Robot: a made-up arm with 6 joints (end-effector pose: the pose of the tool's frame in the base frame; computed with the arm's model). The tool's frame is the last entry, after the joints. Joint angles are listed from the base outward.
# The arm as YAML. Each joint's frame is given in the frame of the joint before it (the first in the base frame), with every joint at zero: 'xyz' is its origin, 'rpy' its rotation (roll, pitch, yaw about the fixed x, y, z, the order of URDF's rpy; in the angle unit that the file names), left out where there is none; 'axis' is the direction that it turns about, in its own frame. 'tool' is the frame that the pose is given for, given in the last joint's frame.
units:
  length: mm
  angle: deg
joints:
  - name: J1
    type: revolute
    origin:
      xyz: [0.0, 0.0, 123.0]
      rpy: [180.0, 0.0, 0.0]
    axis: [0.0, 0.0, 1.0]
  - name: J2
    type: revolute
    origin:
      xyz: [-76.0, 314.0, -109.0]
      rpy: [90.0, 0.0, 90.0]
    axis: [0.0, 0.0, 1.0]
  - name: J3
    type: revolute
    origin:
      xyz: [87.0, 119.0, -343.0]
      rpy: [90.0, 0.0, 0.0]
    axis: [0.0, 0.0, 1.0]
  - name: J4
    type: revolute
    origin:
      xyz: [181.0, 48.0, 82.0]
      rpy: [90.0, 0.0, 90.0]
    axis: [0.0, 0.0, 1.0]
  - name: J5
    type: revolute
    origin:
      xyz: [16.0, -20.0, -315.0]
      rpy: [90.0, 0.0, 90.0]
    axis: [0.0, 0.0, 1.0]
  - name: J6
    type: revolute
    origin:
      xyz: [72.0, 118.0, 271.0]
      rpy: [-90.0, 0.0, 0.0]
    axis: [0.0, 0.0, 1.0]
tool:
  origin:
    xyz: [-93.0, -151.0, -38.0]
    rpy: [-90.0, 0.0, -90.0]
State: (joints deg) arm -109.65 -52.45 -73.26 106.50 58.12 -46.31
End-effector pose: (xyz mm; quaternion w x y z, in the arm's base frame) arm 207.0 -162.1 521.2 0.3174 0.0200 -0.6809 0.6597
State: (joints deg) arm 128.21 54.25 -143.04 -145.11 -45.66 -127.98
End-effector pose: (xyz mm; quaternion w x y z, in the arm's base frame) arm -5.3 446.0 35.3 0.5978 0.3395 -0.2299 0.6889
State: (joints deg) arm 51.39 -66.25 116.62 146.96 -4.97 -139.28
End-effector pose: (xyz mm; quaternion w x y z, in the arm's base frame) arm -576.2 106.7 385.9 0.7533 -0.0164 0.5087 0.4166
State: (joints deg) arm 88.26 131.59 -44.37 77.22 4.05 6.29
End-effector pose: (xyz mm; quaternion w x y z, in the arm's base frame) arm -501.7 240.2 -156.5 0.1207 -0.3786 0.3919 0.8298
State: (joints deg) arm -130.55 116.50 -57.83 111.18 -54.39 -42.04
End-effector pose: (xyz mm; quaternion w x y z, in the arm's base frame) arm 709.6 20.4 79.4 0.8705 -0.3100 0.3466 0.1612
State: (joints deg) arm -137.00 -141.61 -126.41 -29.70 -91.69 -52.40
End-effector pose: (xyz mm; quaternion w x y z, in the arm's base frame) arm 503.0 -337.1 574.7 0.9408 0.1855 -0.1533 -0.2388
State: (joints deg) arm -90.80 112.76 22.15 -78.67 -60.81 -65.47
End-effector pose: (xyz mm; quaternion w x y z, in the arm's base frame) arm 27.0 -328.3 304.8 0.0148 -0.3226 0.1035 0.9407
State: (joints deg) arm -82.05 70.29 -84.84 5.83 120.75 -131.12
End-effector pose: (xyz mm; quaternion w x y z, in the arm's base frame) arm 244.7 -282.2 -42.2 0.0703 -0.7468 -0.4293 -0.5030
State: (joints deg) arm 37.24 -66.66 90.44 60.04 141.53 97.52
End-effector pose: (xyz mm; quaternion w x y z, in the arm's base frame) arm -398.6 258.2 -39.1 0.5373 0.6237 0.0512 -0.5653
